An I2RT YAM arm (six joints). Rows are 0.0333 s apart.
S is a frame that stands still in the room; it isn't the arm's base.
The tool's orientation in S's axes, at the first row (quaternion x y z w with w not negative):
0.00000, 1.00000, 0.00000, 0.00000
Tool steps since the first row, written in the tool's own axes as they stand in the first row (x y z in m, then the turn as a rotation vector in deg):
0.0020, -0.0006, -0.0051, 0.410, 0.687, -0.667
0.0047, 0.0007, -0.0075, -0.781, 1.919, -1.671
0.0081, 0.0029, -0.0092, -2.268, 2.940, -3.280
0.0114, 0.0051, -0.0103, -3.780, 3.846, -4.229
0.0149, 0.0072, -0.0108, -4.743, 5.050, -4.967
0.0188, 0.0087, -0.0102, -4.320, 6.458, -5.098
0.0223, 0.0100, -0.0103, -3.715, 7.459, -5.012
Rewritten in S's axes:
-0.0020, -0.0006, 0.0051, -0.410, 0.687, 0.667
-0.0047, 0.0007, 0.0075, 0.781, 1.919, 1.671
-0.0081, 0.0029, 0.0092, 2.268, 2.940, 3.280
-0.0114, 0.0051, 0.0103, 3.780, 3.846, 4.229
-0.0149, 0.0072, 0.0108, 4.743, 5.050, 4.967
-0.0188, 0.0087, 0.0102, 4.320, 6.458, 5.098
-0.0223, 0.0100, 0.0103, 3.715, 7.459, 5.012

